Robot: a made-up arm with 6 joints.
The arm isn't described. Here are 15 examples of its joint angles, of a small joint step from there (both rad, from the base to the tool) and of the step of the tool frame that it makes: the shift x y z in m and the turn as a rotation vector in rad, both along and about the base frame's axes.
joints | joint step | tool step
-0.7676 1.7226 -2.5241 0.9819 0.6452 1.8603 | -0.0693 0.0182 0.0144 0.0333 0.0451 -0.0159 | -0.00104 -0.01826 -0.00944 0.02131 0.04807 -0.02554
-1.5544 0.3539 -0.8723 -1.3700 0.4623 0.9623 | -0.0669 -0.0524 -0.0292 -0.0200 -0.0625 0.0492 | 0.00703 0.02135 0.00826 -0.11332 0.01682 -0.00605
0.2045 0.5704 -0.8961 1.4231 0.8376 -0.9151 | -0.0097 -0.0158 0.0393 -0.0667 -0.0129 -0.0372 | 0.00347 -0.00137 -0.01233 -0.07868 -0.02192 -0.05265
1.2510 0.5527 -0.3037 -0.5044 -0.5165 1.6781 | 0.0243 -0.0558 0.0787 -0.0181 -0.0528 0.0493 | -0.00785 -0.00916 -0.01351 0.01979 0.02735 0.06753
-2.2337 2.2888 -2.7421 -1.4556 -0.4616 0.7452 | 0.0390 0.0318 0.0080 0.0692 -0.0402 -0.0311 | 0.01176 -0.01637 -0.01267 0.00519 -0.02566 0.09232
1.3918 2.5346 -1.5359 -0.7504 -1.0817 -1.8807 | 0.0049 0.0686 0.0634 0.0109 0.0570 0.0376 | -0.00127 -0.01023 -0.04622 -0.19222 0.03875 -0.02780
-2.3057 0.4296 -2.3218 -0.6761 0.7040 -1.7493 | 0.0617 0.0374 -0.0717 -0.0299 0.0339 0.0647 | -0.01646 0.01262 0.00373 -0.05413 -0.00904 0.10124
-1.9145 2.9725 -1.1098 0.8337 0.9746 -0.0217 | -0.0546 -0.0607 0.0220 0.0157 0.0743 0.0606 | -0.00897 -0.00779 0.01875 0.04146 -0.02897 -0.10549
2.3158 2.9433 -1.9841 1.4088 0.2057 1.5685 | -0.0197 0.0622 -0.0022 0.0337 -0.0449 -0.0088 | 0.01637 0.00110 -0.02660 -0.02566 -0.04902 -0.06675
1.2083 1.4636 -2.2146 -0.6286 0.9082 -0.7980 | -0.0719 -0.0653 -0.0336 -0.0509 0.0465 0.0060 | 0.00217 -0.04205 0.01572 0.05792 -0.02976 -0.12885
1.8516 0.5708 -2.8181 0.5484 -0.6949 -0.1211 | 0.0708 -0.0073 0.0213 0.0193 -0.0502 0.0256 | 0.03009 0.01362 -0.00241 0.04114 -0.00501 0.10723
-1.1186 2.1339 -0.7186 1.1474 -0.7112 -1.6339 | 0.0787 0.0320 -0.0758 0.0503 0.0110 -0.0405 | 0.02704 -0.00605 -0.00228 -0.01113 -0.01168 0.05989
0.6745 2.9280 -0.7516 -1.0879 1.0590 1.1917 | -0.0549 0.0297 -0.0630 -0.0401 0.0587 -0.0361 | 0.01177 -0.00480 -0.00822 -0.01793 0.01346 0.01332
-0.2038 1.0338 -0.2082 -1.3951 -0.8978 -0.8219 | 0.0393 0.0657 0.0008 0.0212 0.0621 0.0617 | 0.00668 -0.00148 -0.00961 0.02997 0.12072 -0.04091
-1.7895 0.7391 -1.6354 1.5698 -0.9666 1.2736 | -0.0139 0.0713 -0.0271 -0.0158 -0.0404 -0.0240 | -0.00593 -0.01816 0.00385 0.05851 -0.03053 -0.06093
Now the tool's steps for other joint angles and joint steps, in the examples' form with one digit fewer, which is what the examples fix.
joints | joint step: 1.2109 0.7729 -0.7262 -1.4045 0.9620 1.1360 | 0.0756 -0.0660 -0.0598 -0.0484 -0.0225 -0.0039
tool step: -0.0086 -0.0066 0.0229 0.1027 -0.0899 0.0929
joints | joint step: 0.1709 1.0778 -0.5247 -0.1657 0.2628 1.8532 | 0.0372 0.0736 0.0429 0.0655 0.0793 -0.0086
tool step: -0.0064 0.0054 -0.0263 0.0080 0.2005 0.0015
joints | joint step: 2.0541 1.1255 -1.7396 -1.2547 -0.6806 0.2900 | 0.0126 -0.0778 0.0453 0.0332 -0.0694 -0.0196
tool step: 0.0102 -0.0304 -0.0015 0.0719 0.0082 0.0709
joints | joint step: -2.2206 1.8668 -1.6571 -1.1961 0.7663 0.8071 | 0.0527 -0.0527 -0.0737 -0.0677 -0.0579 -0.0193
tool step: 0.0182 -0.0106 0.0425 -0.0626 0.1416 0.1163
